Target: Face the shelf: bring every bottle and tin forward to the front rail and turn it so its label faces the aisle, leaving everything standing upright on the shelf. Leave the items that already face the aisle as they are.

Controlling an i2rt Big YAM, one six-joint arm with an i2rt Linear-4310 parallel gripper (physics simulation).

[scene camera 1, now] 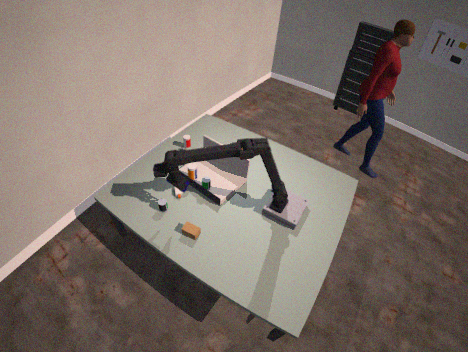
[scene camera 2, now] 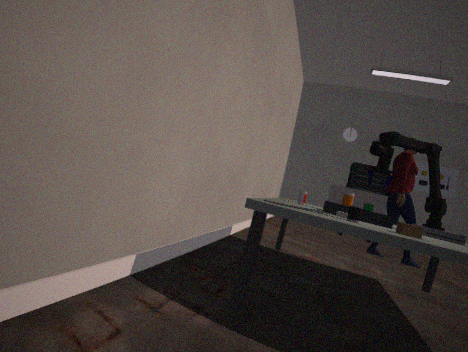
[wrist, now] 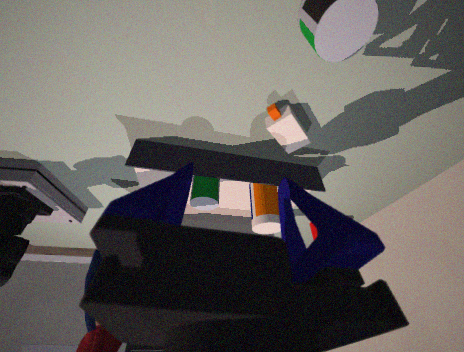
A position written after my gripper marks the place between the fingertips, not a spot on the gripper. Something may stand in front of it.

My gripper [wrist: 237, 176] is open, with nothing in its grasp. Also in view: a white bottle with orange cap [wrist: 282, 123]. Also in view: a shelf [scene camera 1: 227, 175].
